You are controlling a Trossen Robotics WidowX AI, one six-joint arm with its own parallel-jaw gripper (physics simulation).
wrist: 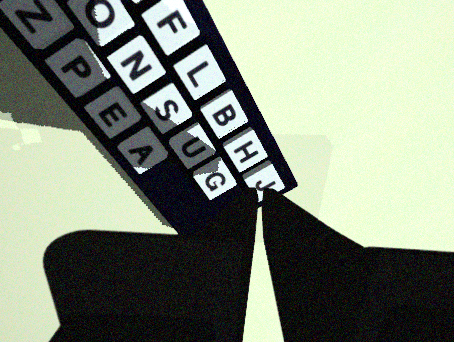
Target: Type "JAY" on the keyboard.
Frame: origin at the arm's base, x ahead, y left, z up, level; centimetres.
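Where they show: gripper, fingertip midpoint: [258, 197].
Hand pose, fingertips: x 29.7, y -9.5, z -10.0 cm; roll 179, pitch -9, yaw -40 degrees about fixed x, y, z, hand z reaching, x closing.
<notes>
Each offset is from my fingertips to the top centre of the thing. Level surfaces: height alone.
The dark keyboard @(dx -0.2, dy +8.4, dz -1.4 cm) [167, 195] runs diagonally from the upper left to the centre, with light, letter-marked keys. The J key @(dx +0.5, dy -0.4, dz -1.4 cm) [265, 177] is at its near right corner. The A key @(dx -2.7, dy +4.4, dz -1.4 cm) [141, 152] is at the end of the left row, mostly in shadow. A key marked Y does not show in this view. My gripper [258, 197] is shut, its two black fingertips close together with a thin gap and no object between them. The tips overlap the lower edge of the J key; whether they touch it cannot be told. The fingers hide part of the keyboard's near end.
The H key @(dx +0.7, dy +1.5, dz -1.4 cm) [245, 150] is beside J, and the G key @(dx -1.2, dy +1.2, dz -1.4 cm) [215, 181] is just left of the fingertips. The U key @(dx -1.0, dy +3.1, dz -1.4 cm) [192, 147] and E key @(dx -2.5, dy +6.3, dz -1.4 cm) [112, 114] lie farther up. The pale table top @(dz -3.1 cm) [380, 100] surrounds the keyboard, with shadows at the left.
</notes>
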